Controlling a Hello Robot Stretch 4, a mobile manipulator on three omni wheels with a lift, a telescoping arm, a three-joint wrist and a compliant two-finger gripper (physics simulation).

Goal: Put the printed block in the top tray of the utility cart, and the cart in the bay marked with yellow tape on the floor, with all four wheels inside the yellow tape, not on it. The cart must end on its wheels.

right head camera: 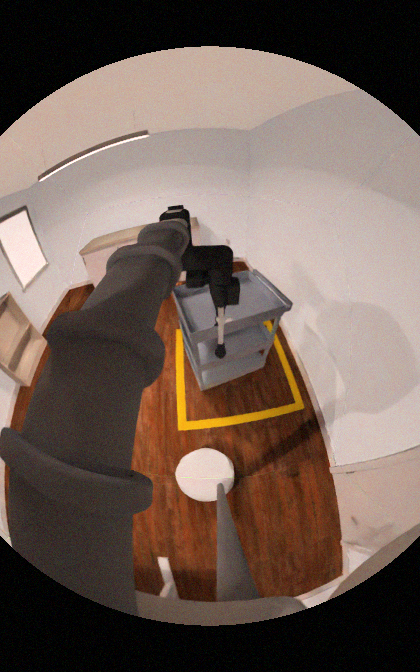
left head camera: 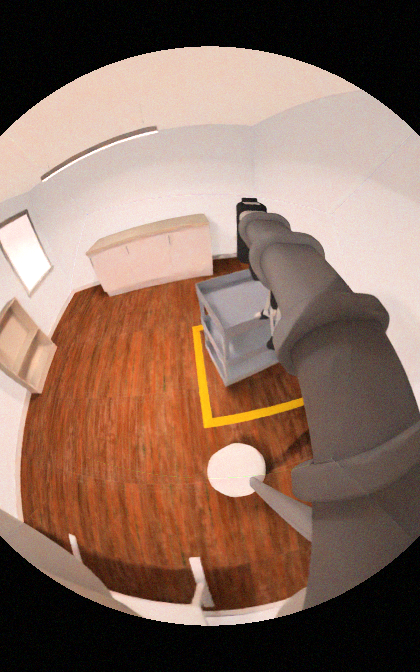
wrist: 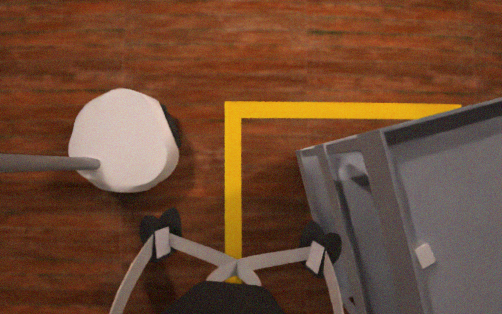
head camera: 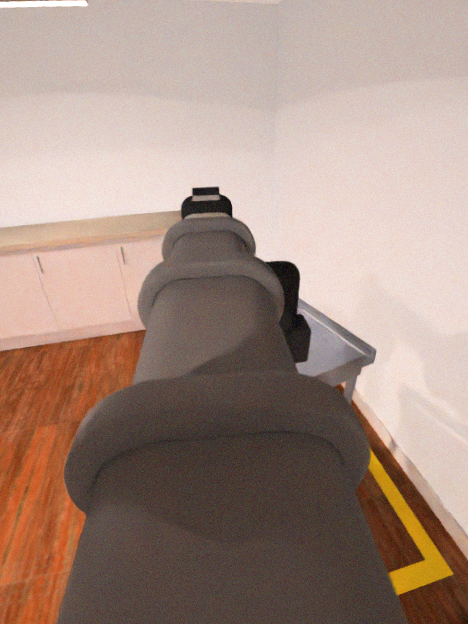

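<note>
The grey three-tier utility cart [head camera: 327, 347] [left head camera: 225, 300] [right head camera: 255, 316] [wrist: 450, 200] stands upright, at an angle to the yellow tape [head camera: 397, 504] [left head camera: 201, 375] [right head camera: 181, 380] [wrist: 233, 190]. Its wheels are hidden, so their place against the tape cannot be told. A small whitish block [wrist: 425, 255] lies in the top tray, close to its near wall. My gripper [left head camera: 266, 329] [right head camera: 220, 334] [wrist: 241, 232] is open, with nothing between its fingertips. It hangs at the cart's near side. In the wrist view one fingertip overlaps the cart's edge and the other is over floor. In the head camera view the arm hides the fingers.
A white round drum [left head camera: 236, 465] [right head camera: 205, 470] [wrist: 125, 135] with a grey pole stands outside the near tape line. A long pale cabinet [head camera: 85, 292] [left head camera: 155, 260] is at the back. A wooden shelf [left head camera: 54, 345] is at the far left. A wall runs along the right of the bay.
</note>
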